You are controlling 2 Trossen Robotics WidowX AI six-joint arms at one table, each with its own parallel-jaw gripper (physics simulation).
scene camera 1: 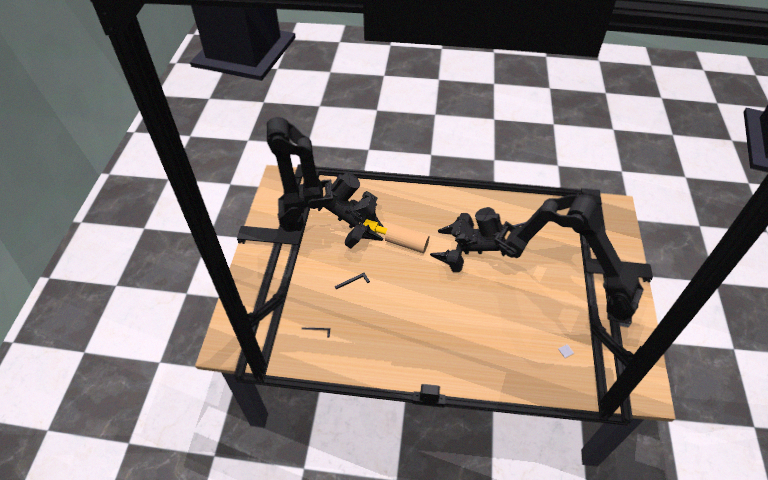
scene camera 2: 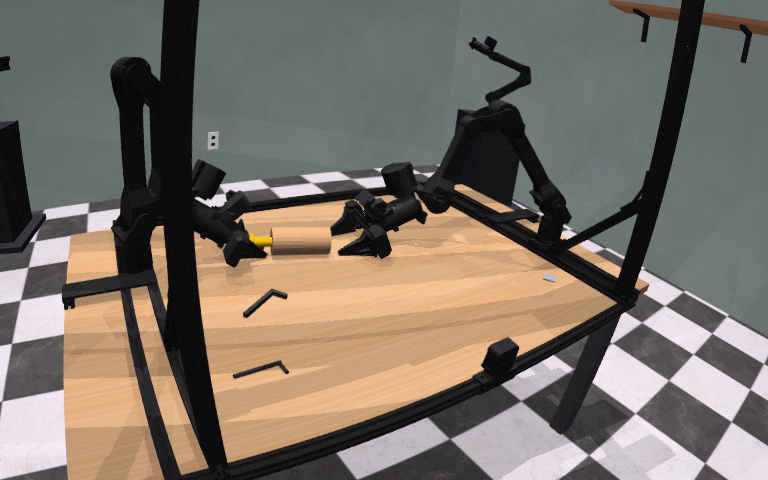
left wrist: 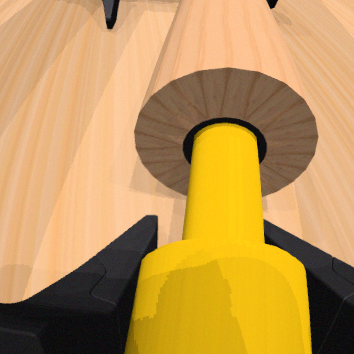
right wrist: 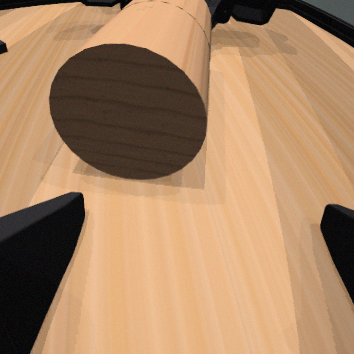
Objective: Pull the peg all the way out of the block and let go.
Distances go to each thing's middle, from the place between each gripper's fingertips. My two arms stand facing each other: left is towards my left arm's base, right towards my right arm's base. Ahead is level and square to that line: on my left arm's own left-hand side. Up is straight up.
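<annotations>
The round wooden block [scene camera 2: 295,240] is 8 cm to the left of my right hand, 2 cm above it and 3 cm behind it, and then there's the yellow peg [left wrist: 220,281], which is 2 cm behind that same hand, 15 cm to the left of it and 3 cm above it.
As for my left hand, the block is 10 mm behind it, 70 mm to the right of it and 20 mm above it, while the peg is 30 mm above that hand.
</annotations>
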